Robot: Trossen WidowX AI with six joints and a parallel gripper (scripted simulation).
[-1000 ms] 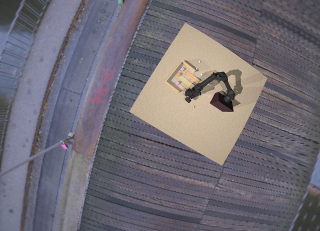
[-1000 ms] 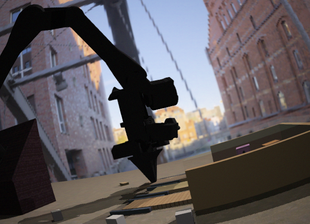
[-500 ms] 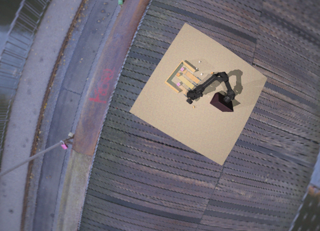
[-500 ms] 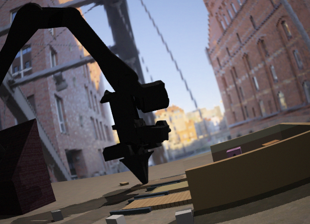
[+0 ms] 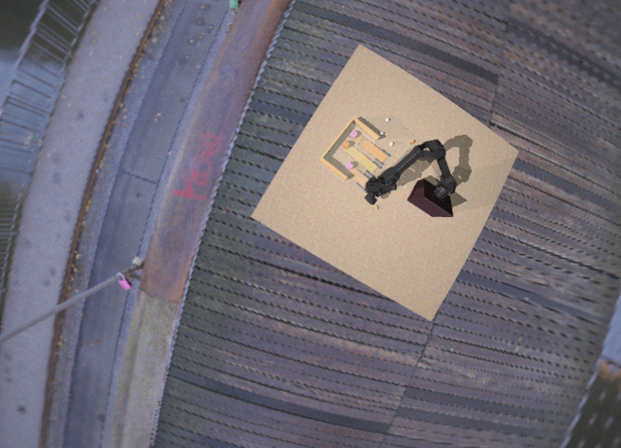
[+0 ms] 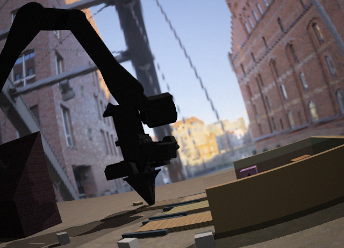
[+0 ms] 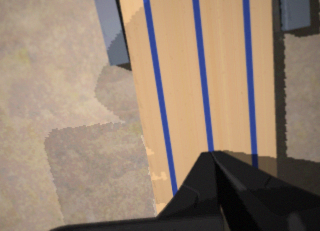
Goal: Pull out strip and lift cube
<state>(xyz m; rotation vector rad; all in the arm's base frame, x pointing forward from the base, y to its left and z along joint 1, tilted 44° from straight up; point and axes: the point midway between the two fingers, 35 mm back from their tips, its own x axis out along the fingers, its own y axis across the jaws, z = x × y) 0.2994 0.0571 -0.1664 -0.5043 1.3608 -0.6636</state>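
Right now my gripper tip is 10 cm short of the strip and 1 cm to the left of it.
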